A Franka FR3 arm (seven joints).
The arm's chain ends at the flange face. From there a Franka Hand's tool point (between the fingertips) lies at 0.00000 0.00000 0.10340 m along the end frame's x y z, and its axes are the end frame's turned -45 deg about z.
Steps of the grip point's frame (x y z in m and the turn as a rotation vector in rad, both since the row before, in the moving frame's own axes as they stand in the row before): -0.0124 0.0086 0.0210 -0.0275 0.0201 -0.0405; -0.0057 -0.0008 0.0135 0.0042 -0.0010 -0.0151; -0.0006 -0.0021 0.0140 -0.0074 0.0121 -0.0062; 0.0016 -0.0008 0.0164 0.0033 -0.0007 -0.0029; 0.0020 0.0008 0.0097 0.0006 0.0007 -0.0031; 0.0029 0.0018 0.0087 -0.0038 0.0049 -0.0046
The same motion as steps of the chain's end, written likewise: -0.0062 0.0144 0.0211 -0.0052 0.0337 -0.0405; -0.0042 0.0037 0.0135 0.0023 -0.0037 -0.0151; -0.0033 -0.0007 0.0140 0.0033 0.0138 -0.0062; 0.0009 -0.0015 0.0164 0.0018 -0.0028 -0.0029; 0.0020 -0.0008 0.0097 0.0009 0.0001 -0.0031; 0.0027 -0.0007 0.0087 0.0008 0.0062 -0.0046
